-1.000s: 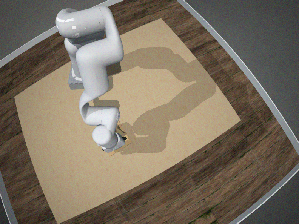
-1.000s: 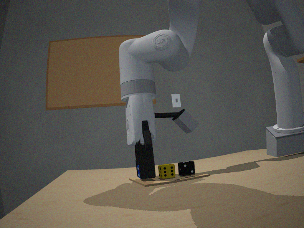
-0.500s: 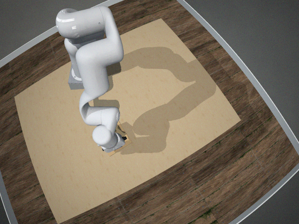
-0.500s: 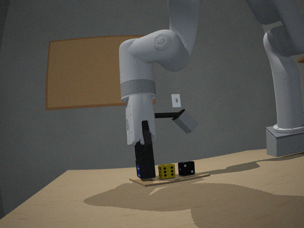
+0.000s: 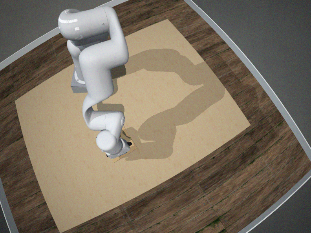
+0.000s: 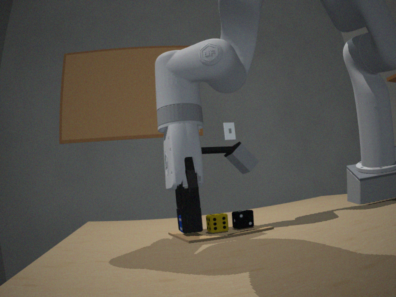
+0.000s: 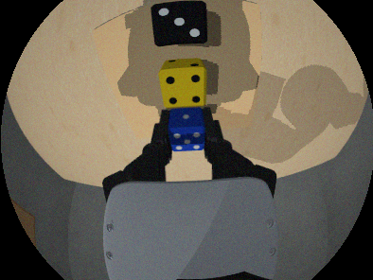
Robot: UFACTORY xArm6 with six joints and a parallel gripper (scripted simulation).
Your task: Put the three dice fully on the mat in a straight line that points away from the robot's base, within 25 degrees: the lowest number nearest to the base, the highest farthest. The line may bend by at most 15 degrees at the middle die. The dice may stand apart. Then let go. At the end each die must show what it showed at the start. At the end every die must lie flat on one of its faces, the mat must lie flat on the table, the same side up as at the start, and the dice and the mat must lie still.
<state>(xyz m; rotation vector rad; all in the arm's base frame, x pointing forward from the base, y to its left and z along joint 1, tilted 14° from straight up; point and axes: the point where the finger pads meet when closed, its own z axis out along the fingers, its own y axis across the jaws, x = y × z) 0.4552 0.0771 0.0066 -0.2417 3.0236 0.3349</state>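
The blue die is 1 cm below my hand. From my hand the other things lie so: thin tan mat (5 cm behind, 1 cm to the right, 3 cm below); then yellow die (5 cm behind, 1 cm to the right, 1 cm below); then black die (9 cm behind, 1 cm to the right, 1 cm below).
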